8 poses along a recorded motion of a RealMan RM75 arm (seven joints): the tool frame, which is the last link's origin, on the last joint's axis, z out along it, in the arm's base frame.
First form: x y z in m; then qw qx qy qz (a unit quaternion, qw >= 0).
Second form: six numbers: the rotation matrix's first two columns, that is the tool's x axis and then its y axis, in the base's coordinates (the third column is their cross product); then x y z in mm. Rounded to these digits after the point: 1 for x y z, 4 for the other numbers.
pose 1, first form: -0.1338 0.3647 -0.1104 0.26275 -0.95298 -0.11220 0.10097
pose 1, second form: 0.9544 0.2669 -0.1335 0.1608 -0.8367 -0.5235 -133.8 364.7 -110.4
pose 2, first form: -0.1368 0.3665 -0.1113 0.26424 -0.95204 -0.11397 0.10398
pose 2, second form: 0.9524 0.2720 -0.1378 0.1621 -0.8344 -0.5268 -136.8 366.5 -111.3
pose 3, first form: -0.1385 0.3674 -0.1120 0.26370 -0.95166 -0.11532 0.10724
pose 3, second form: 0.9504 0.2761 -0.1433 0.1629 -0.8343 -0.5266 -138.5 367.4 -112.0
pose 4, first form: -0.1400 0.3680 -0.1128 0.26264 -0.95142 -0.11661 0.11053
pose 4, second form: 0.9484 0.2800 -0.1491 0.1638 -0.8348 -0.5255 -140.0 368.0 -112.8
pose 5, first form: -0.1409 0.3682 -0.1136 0.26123 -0.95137 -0.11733 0.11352
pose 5, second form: 0.9467 0.2826 -0.1547 0.1639 -0.8360 -0.5237 -140.9 368.2 -113.6
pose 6, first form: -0.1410 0.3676 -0.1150 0.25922 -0.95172 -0.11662 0.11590
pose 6, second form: 0.9459 0.2821 -0.1601 0.1619 -0.8384 -0.5204 -141.0 367.6 -115.0
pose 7, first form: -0.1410 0.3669 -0.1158 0.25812 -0.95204 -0.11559 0.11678
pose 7, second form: 0.9460 0.2804 -0.1627 0.1598 -0.8400 -0.5185 -141.0 366.9 -115.8
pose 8, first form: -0.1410 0.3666 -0.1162 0.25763 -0.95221 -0.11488 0.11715
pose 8, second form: 0.9462 0.2791 -0.1639 0.1584 -0.8409 -0.5176 -141.0 366.6 -116.2
